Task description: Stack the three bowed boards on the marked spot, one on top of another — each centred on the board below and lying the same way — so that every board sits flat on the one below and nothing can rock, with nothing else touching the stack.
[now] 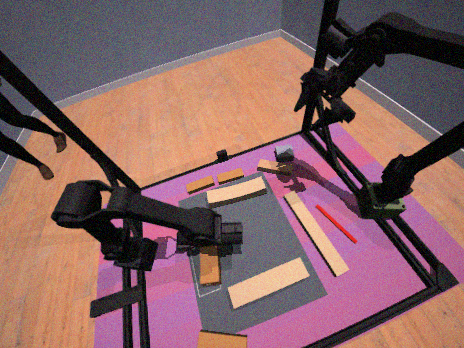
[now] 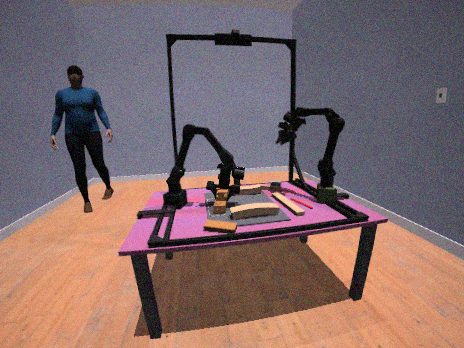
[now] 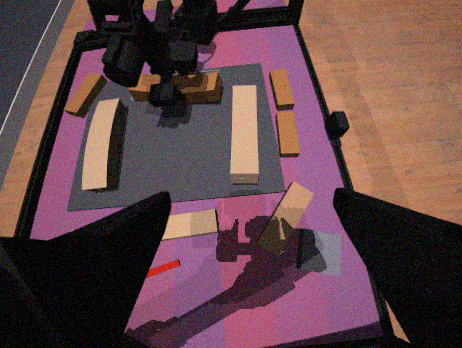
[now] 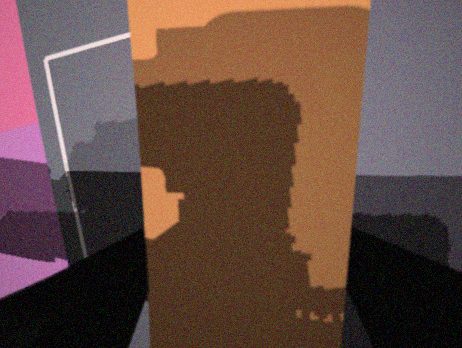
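Where they show: left gripper, fingertip midpoint: [image 1: 301, 120] [image 2: 278, 144] [image 3: 251, 197]; right gripper, fingertip midpoint: [image 2: 221, 199] [image 3: 185, 88] [image 4: 245, 239]; left arm's base at its link origin: [image 1: 385, 194] [image 2: 326, 186]; right arm's base at its link origin: [image 1: 130, 251] [image 2: 174, 192] [image 3: 194, 7].
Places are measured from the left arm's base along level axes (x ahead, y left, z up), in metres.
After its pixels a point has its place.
Observation:
An orange-brown bowed board [image 1: 210, 272] {x 0.562, y 0.277, z -0.045 m} [image 2: 220, 206] {x 0.553, y 0.305, z -0.047 m} [image 3: 212, 90] {x 0.583, y 0.082, z -0.035 m} [image 4: 325, 150] {x 0.578, y 0.132, z -0.042 m} lies on the grey mat [image 1: 260, 235] {x 0.411, y 0.134, z -0.086 m} [image 3: 175, 150] {x 0.426, y 0.122, z -0.086 m}, beside and partly over the white outline [image 1: 200, 296] {x 0.593, y 0.348, z -0.086 m} [image 4: 87, 47] {x 0.684, y 0.114, z -0.086 m}. My right gripper [image 1: 210, 247] {x 0.593, y 0.169, z -0.065 m} [image 3: 185, 88] {x 0.593, y 0.169, z -0.065 m} [image 4: 245, 239] {x 0.593, y 0.169, z -0.065 m} is shut across its middle, a finger at each long side; any gap below it is hidden. One pale bowed board [image 1: 270, 282] {x 0.374, y 0.286, z -0.036 m} [image 2: 254, 209] {x 0.376, y 0.315, z -0.043 m} [image 3: 100, 145] {x 0.363, y 0.268, z -0.036 m} lies at the mat's near side, another [image 1: 237, 191] {x 0.507, y -0.021, z -0.046 m} [image 3: 244, 132] {x 0.502, y -0.028, z -0.046 m} at its far side. My left gripper [image 1: 325, 107] [image 2: 281, 140] {x 0.296, y -0.104, z 0.231 m} [image 3: 251, 197] {x 0.296, y -0.104, z 0.231 m} is open and empty, high above the table.
Two orange blocks [image 1: 200, 185] {x 0.676, y -0.057, z -0.069 m} [image 1: 230, 175] {x 0.551, y -0.114, z -0.072 m} lie behind the mat, another [image 1: 222, 340] {x 0.501, y 0.445, z -0.065 m} [image 2: 220, 226] {x 0.496, y 0.473, z -0.067 m} in front. A long pale plank [image 1: 316, 234] {x 0.221, y 0.123, z -0.071 m} and a red stick [image 1: 336, 224] {x 0.144, y 0.077, z -0.087 m} lie right of it. A pale block [image 1: 272, 166] {x 0.370, y -0.161, z -0.066 m} and a grey block [image 1: 284, 152] {x 0.318, y -0.232, z -0.057 m} are at the back.

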